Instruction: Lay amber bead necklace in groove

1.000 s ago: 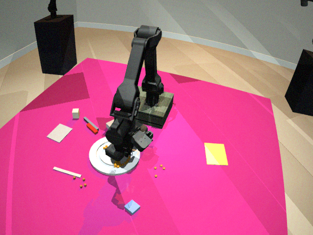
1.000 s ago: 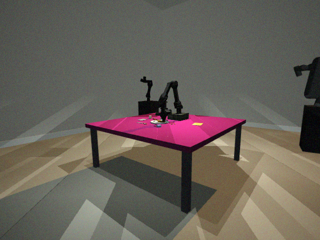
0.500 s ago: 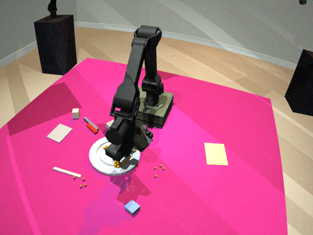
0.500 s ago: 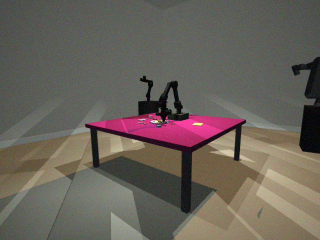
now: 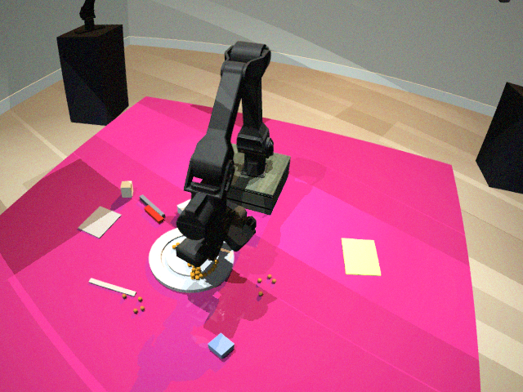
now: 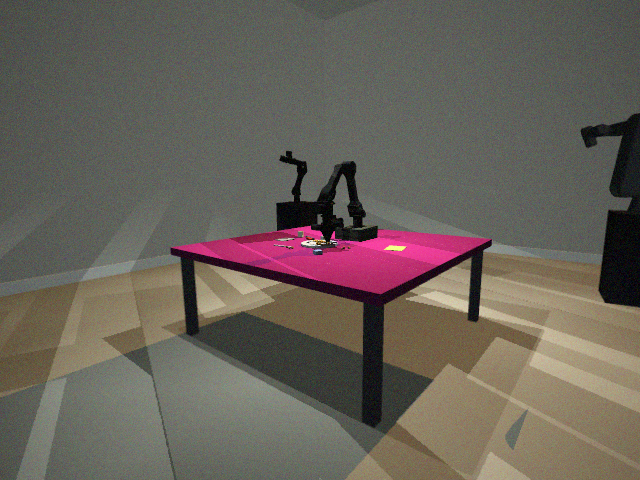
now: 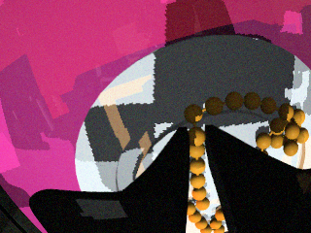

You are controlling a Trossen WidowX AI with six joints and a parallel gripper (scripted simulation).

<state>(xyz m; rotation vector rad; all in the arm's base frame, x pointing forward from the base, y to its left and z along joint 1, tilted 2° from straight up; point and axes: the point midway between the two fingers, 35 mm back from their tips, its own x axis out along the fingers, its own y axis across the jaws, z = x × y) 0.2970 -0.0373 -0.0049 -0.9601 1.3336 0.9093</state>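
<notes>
The round bead board lies 60 mm to the right of my gripper tip and 10 mm below it. From my gripper tip the other things lie so: white block 150 mm behind, 110 mm to the right, 10 mm below; blue block 210 mm ahead, 70 mm to the left, 10 mm below; white strip 130 mm ahead, 200 mm to the right, 20 mm below.
</notes>
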